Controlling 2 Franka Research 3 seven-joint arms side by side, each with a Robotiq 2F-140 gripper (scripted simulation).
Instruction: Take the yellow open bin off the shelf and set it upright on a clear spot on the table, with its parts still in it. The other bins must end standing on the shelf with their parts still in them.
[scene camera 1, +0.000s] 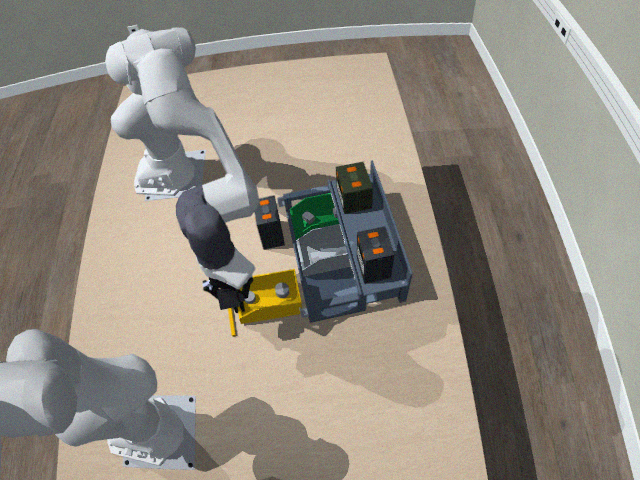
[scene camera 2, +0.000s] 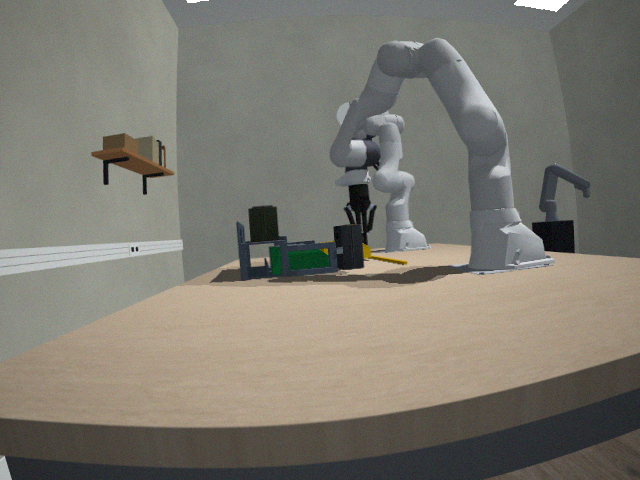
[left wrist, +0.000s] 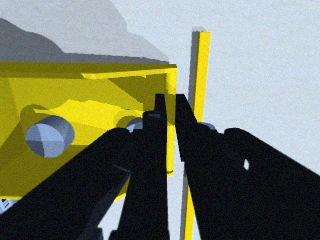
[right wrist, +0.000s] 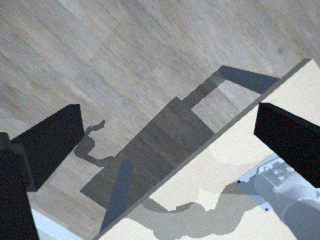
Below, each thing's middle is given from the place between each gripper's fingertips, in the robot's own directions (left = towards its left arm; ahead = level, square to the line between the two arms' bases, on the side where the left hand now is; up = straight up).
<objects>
The yellow bin (scene camera 1: 263, 308) is 80 mm ahead of my left hand, 30 mm below it and 20 mm to the left of it. Also, from my left hand: green bin (scene camera 1: 321, 206): 270 mm to the left, 240 mm ahead, 20 mm below; blue-grey shelf (scene camera 1: 328, 290): 290 mm ahead, 160 mm to the left; grey bin (scene camera 1: 326, 242): 260 mm ahead, 150 mm to the left, 20 mm below.
Now: the yellow bin 91 cm to the left of my right hand, 37 cm below it and 32 cm ahead of it. The rest, counted from my right hand: green bin (115 cm to the left, 48 cm ahead, 37 cm below); then blue-grey shelf (104 cm to the left, 52 cm ahead, 35 cm below); then grey bin (104 cm to the left, 49 cm ahead, 37 cm below).
</objects>
